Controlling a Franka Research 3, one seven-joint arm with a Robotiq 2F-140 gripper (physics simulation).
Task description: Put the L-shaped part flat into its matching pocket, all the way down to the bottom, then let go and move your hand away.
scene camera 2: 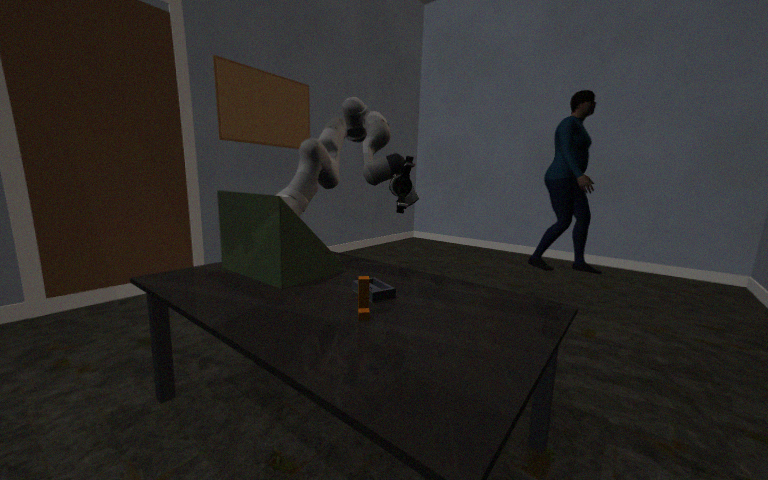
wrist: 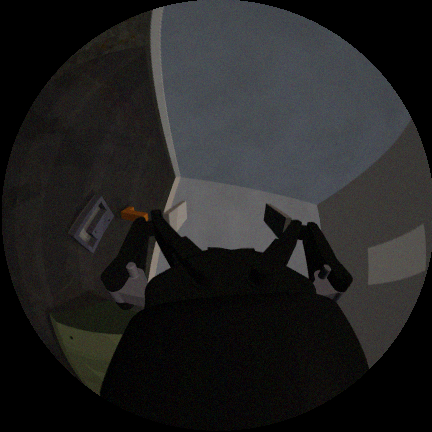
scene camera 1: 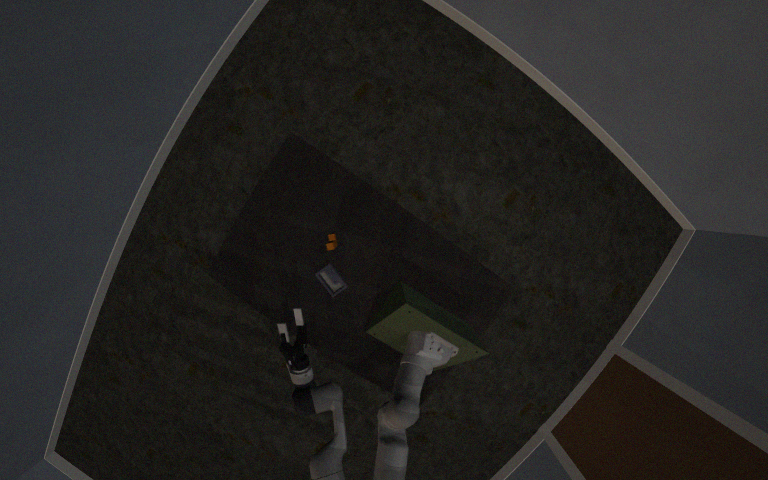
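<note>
The orange L-shaped part (scene camera 1: 331, 246) (scene camera 2: 363, 294) (wrist: 135, 215) stands upright on the dark table, beside and apart from the pocket tray. The grey tray (scene camera 1: 338, 292) (scene camera 2: 385, 294) (wrist: 106, 220) lies on the table, with a light-floored recess that shows in scene camera 1 and in the wrist view. My gripper (scene camera 1: 290, 324) (wrist: 225, 210) is wide open, with nothing between its fingers. It is raised well above the table, away from both the part and the tray. In scene camera 2 its fingertips are hard to make out.
A large green wedge block (scene camera 1: 387, 330) (scene camera 2: 249, 237) (wrist: 85, 345) stands on the table (scene camera 2: 441, 362), and the arm's base is mounted on its sloping face. A person (scene camera 2: 572, 147) stands on the floor beyond the table, near the wall.
</note>
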